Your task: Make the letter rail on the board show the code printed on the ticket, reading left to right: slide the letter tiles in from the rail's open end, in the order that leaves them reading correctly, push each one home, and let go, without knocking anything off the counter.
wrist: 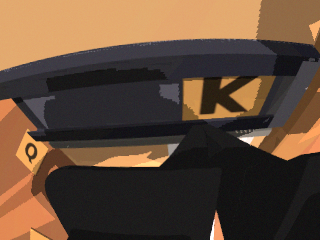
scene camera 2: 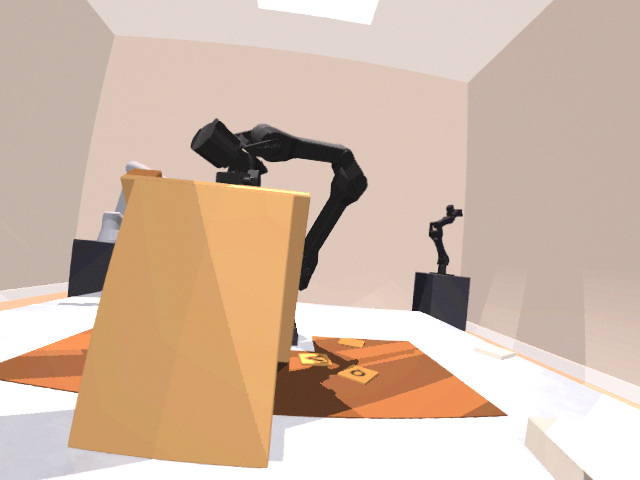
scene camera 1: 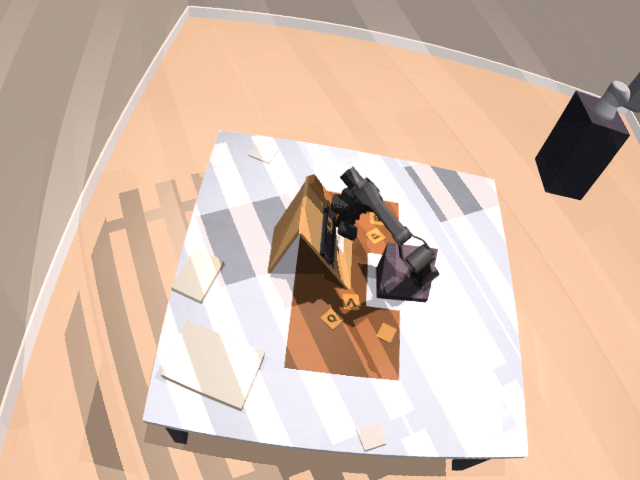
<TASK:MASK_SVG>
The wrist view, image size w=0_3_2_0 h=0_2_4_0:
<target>my gripper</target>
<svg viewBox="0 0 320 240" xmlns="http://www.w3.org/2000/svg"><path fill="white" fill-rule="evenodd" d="M45 179L45 192L47 192L49 203L52 204L57 217L59 217L61 224L63 224L65 231L68 233L67 240L209 240L212 236L212 225L215 223L215 211L219 215L217 217L220 220L224 240L320 240L320 152L307 153L307 155L292 157L292 159L284 160L276 155L271 155L267 151L261 151L260 148L253 147L247 141L237 139L231 133L221 131L220 128L212 124L193 124L189 131L185 133L183 140L177 145L175 151L169 155L168 159L160 167L100 167L100 165L87 165L87 167L68 165L68 167L65 167L63 165L63 167L56 168L55 171L49 173L47 179Z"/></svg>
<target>q tile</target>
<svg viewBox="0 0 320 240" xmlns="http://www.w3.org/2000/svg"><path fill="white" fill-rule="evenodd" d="M28 128L23 141L21 141L19 151L16 152L16 156L23 161L25 167L31 169L33 175L36 175L40 165L43 164L44 157L47 155L49 148L47 148L43 141L36 143L28 135L28 132L31 132Z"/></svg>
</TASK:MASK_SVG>
